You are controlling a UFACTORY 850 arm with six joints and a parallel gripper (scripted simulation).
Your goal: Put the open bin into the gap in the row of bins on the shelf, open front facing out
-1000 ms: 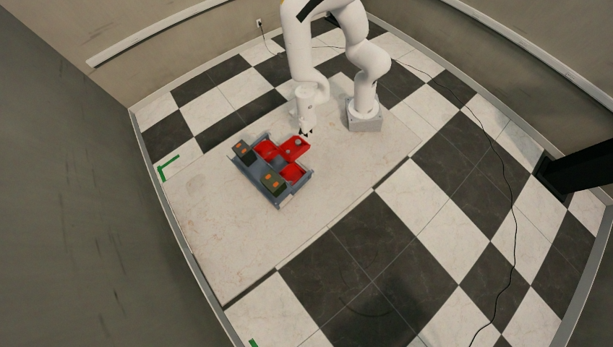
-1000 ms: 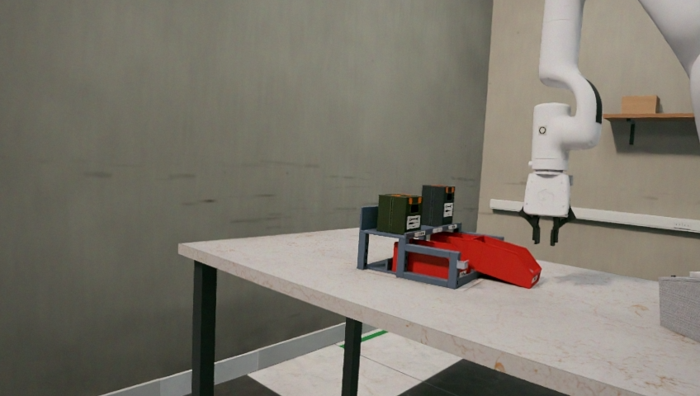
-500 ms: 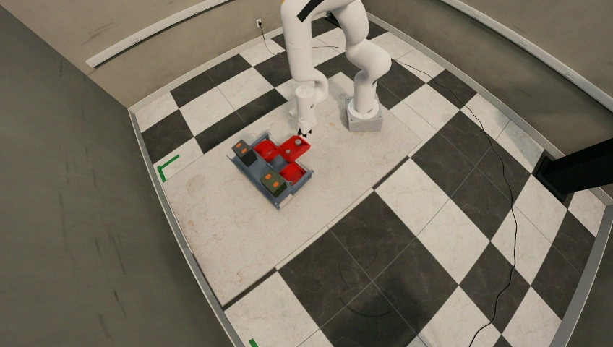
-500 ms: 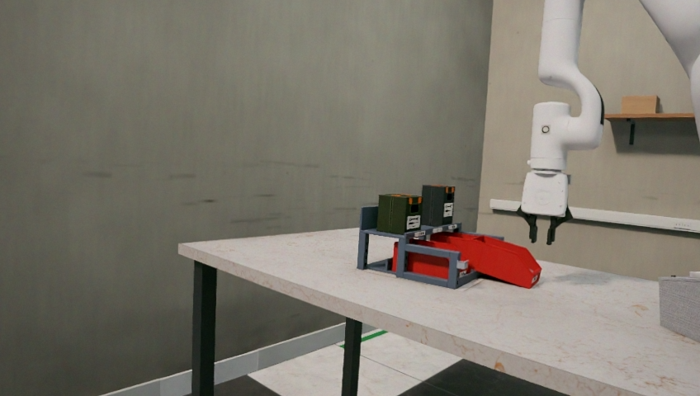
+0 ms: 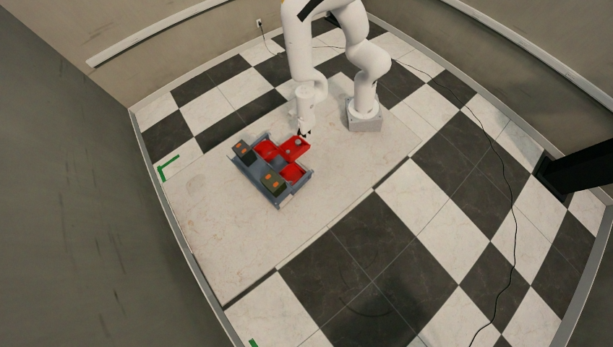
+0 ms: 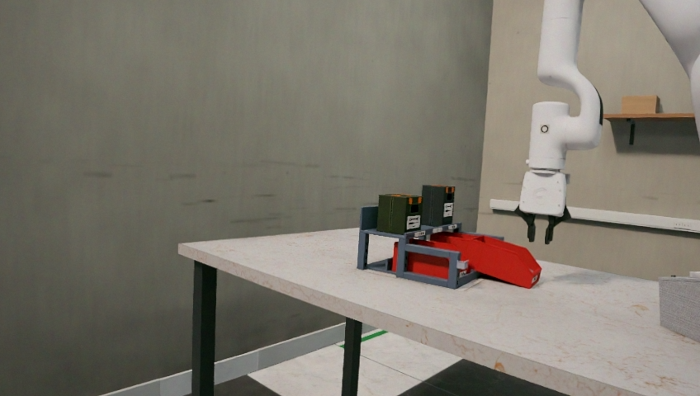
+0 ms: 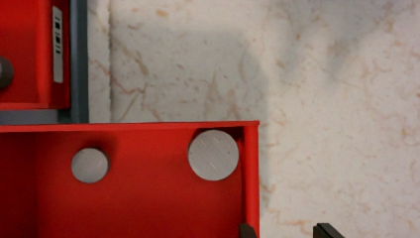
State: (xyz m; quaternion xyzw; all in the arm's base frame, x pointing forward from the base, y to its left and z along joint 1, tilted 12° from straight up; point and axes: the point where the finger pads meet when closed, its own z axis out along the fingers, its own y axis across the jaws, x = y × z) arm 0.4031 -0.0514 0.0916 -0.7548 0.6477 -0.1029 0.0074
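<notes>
Now: the large grey disc 4 cm ahead of my hand, 3 cm to the right of it and 11 cm below it. Round my hand: red open bin 9 cm ahead, 8 cm below; then grey-blue shelf 26 cm ahead, 2 cm to the left, 6 cm below; then dark grey box 35 cm ahead, 8 cm to the right, 3 cm above.
</notes>
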